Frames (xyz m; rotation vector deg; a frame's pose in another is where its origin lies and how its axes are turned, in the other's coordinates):
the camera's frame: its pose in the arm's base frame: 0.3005 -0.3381 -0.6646 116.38 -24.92 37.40
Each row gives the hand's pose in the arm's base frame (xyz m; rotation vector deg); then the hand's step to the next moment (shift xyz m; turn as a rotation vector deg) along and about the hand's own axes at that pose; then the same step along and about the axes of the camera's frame.
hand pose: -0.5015 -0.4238 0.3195 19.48 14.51 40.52
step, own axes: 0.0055 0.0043 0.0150 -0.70 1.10 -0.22
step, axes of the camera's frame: 0.0140 0.0046 -0.0075 -0.82 0.69 -0.78
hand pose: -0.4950 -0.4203 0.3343 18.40 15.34 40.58
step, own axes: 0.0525 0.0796 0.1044 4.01 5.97 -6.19
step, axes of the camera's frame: 0.0902 0.0288 -0.1050 -4.95 -5.33 -6.09
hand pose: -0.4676 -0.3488 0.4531 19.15 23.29 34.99
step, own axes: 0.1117 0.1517 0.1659 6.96 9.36 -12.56
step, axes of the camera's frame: 0.1688 -0.0059 -0.1857 -10.06 -10.19 -9.43
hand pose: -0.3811 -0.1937 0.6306 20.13 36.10 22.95
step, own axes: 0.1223 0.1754 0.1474 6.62 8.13 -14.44
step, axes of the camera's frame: 0.1781 -0.0807 -0.1709 -11.98 -10.34 -8.23
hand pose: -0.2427 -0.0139 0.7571 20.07 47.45 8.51
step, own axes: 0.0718 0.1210 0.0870 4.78 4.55 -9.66
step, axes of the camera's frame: 0.1142 -0.0848 -0.0844 -8.14 -7.05 -4.57
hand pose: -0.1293 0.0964 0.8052 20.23 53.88 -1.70
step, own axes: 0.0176 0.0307 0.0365 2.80 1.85 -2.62
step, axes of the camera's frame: 0.0432 -0.0245 -0.0110 -2.06 -3.53 -1.19
